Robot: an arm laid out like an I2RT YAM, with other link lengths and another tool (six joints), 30 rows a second.
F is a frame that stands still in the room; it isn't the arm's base.
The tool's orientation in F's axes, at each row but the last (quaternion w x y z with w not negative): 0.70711 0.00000 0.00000 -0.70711; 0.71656 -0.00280 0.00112 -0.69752; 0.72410 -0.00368 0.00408 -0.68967; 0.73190 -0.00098 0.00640 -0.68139; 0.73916 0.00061 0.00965 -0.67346; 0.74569 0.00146 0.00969 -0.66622; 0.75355 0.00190 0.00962 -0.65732; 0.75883 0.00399 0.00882 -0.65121; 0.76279 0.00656 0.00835 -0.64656
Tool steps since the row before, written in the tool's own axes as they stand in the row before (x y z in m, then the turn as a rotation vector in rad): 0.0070 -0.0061 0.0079 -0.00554 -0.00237 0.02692; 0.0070 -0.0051 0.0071 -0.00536 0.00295 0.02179; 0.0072 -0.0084 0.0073 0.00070 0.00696 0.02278; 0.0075 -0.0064 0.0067 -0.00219 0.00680 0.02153; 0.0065 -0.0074 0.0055 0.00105 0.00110 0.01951; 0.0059 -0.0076 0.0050 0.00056 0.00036 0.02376; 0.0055 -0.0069 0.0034 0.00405 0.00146 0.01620; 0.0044 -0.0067 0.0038 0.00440 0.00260 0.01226; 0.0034 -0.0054 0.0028 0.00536 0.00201 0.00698
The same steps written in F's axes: -0.0061 -0.0070 0.0079 -0.00237 0.00554 0.02692; -0.0049 -0.0071 0.0071 0.00292 0.00549 0.02176; -0.0080 -0.0076 0.0074 0.00724 -0.00037 0.02270; -0.0058 -0.0080 0.0067 0.00686 0.00251 0.02148; -0.0067 -0.0072 0.0055 0.00145 -0.00121 0.01948; -0.0068 -0.0068 0.0050 0.00072 -0.00087 0.02374; -0.0060 -0.0064 0.0034 0.00219 -0.00406 0.01611; -0.0059 -0.0054 0.0038 0.00334 -0.00417 0.01216; -0.0048 -0.0043 0.0027 0.00289 -0.00510 0.00686
